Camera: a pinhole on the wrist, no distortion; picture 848 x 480 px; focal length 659.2 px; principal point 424.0 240.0 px. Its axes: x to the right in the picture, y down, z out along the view. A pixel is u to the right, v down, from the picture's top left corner.
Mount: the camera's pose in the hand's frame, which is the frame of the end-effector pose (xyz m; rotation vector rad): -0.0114 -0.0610 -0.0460 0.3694 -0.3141 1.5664
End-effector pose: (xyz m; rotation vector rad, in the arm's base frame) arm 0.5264 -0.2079 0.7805 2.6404 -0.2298 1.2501
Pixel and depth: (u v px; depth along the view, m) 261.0 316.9 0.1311
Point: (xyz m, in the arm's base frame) 0.5910 -0.0811 0.7094
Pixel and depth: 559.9 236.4 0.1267
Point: 0.6027 -0.1405 0.7153
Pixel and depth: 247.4 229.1 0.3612
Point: 0.7804 0.0203 0.6028
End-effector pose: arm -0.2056 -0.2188 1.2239 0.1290 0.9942 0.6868
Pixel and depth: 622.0 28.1 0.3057
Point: 0.0930 -0.1889 1.2601
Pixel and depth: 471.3 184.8 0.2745
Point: 0.0465 -0.2872 1.2617
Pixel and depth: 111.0 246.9 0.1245
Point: -0.0952 -0.3454 1.1854
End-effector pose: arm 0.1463 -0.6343 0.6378 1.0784 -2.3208 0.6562
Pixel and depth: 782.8 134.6 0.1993
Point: 0.1259 -0.7836 0.5271
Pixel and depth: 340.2 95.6 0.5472
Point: 0.2540 -1.1596 0.4748
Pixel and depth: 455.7 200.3 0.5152
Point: 0.2262 -1.0619 0.3882
